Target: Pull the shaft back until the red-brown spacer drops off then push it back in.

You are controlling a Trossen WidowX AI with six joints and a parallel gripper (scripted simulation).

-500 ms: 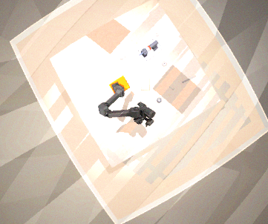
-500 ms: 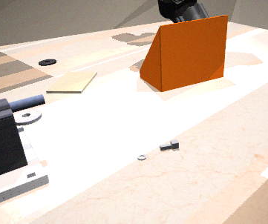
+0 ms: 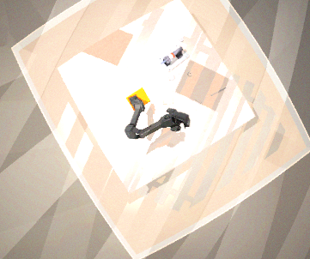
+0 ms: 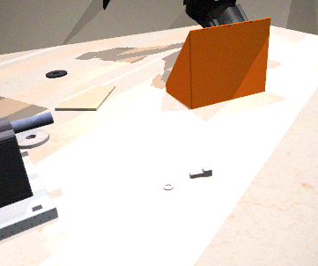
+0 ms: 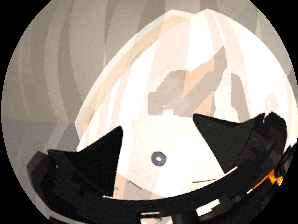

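Right now the blue-grey shaft is 550 mm to the left of my gripper tip, 200 mm ahead of it and 70 mm below it. From my gripper tip the other things lie so: black ring (150 mm below, 110 mm ahead, 70 mm to the left); red-brown spacer (560 mm to the left, 220 mm ahead, 70 mm below); pale washer (410 mm to the left, 150 mm below, 150 mm ahead).
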